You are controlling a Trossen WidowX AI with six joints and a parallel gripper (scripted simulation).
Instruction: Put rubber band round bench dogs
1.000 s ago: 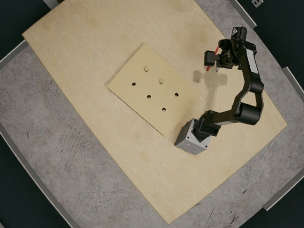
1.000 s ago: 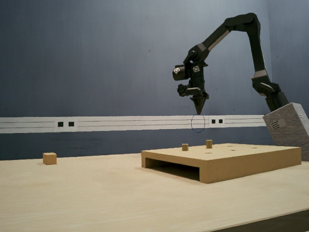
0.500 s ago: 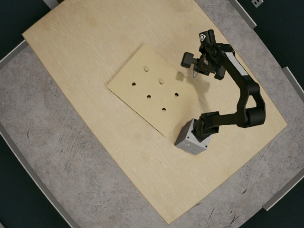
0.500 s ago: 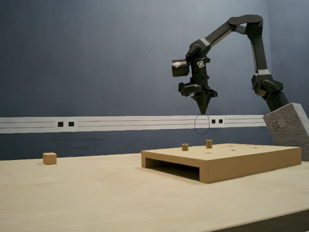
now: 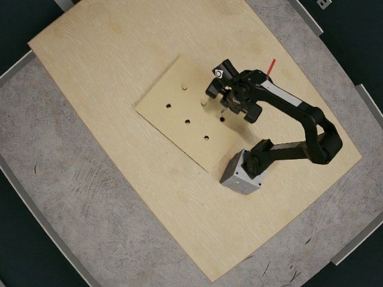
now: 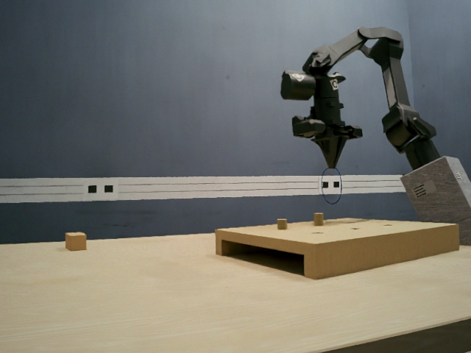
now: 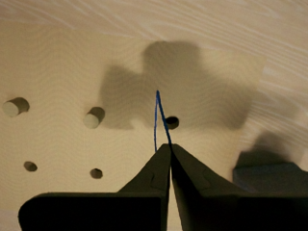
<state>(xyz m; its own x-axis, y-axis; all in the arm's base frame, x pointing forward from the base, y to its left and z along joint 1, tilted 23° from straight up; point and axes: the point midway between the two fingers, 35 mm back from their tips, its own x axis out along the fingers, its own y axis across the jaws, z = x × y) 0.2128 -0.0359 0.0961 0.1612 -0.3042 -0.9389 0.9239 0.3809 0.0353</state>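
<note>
My gripper is now 17 cm above the wooden board, 10 cm to the right of it and 6 cm short of it. Also, from my hand: red strip (25 cm to the right, 20 cm below, 1 cm ahead); small wooden cube (55 cm ahead, 22 cm to the right, 19 cm below).
</note>
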